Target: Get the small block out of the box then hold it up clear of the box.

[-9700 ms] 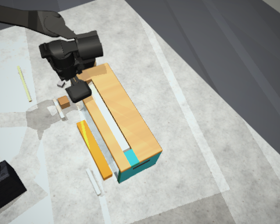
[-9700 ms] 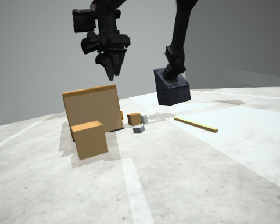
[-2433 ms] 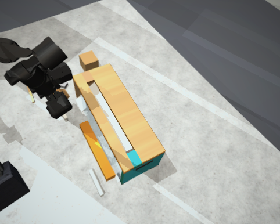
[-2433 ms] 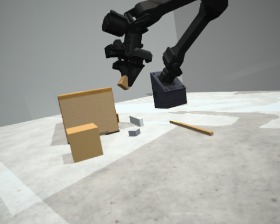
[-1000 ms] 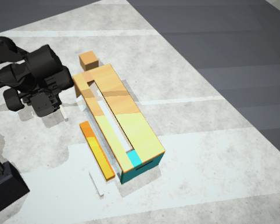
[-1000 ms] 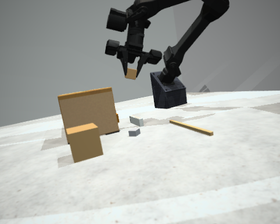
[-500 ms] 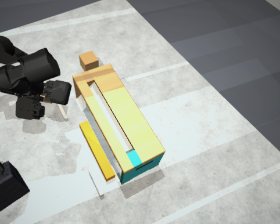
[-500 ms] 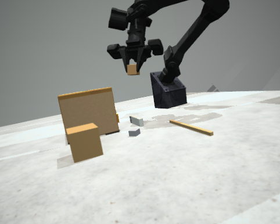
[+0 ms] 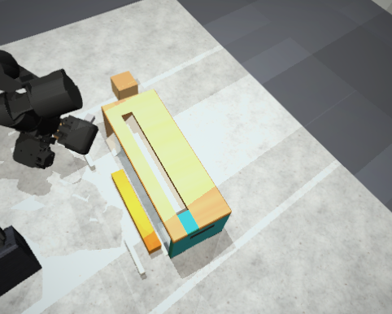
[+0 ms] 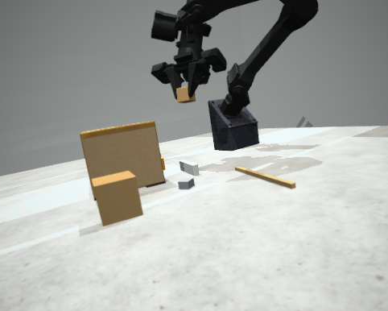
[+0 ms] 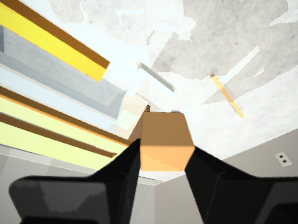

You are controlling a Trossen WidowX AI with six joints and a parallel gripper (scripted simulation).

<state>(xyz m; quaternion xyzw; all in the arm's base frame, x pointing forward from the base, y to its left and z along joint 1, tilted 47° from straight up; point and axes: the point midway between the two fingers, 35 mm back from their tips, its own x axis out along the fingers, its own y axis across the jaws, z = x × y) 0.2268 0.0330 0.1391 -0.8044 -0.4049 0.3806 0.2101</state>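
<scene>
The orange block lies 10 mm to the right of my gripper tip, 10 mm behind it and 10 mm above it. The rest, counted from my gripper tip: thin yellow stick 200 mm to the left, 170 mm below, 20 mm behind; grey block 160 mm below, 120 mm to the left, 90 mm ahead.
</scene>
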